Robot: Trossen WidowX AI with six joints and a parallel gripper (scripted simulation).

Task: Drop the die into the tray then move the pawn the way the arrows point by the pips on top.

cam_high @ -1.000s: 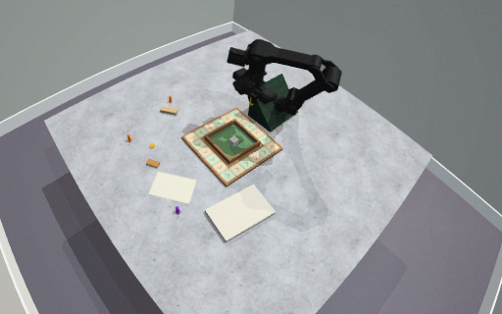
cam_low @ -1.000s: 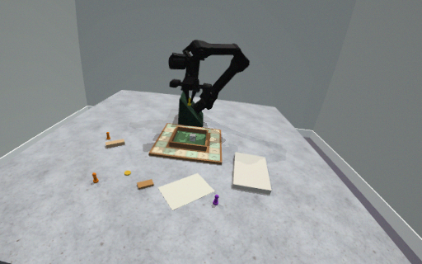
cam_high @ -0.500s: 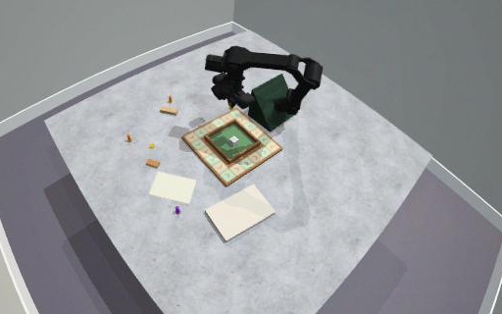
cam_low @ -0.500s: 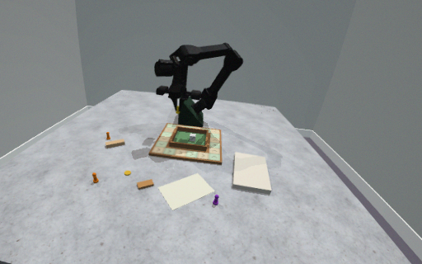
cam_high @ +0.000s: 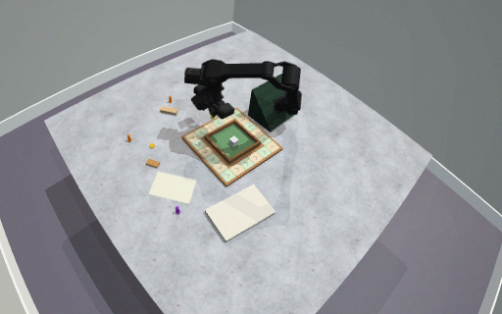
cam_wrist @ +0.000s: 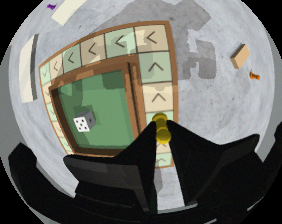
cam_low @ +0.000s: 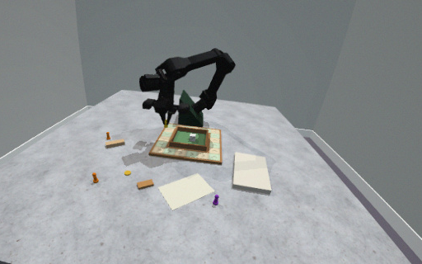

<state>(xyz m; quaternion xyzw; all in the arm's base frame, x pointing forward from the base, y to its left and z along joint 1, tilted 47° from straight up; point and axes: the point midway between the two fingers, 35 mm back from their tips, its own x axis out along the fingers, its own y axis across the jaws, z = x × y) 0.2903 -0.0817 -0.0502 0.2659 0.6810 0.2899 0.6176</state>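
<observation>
Right now my gripper tip is 2 cm past the green tray, 11 cm to the right of it and 7 cm above it. The rest, counted from my gripper tip: white die: 2 cm behind, 12 cm to the left, 5 cm below; yellow pawn: 1 cm above; yellow disc: 25 cm ahead, 7 cm to the right, 8 cm below.
</observation>
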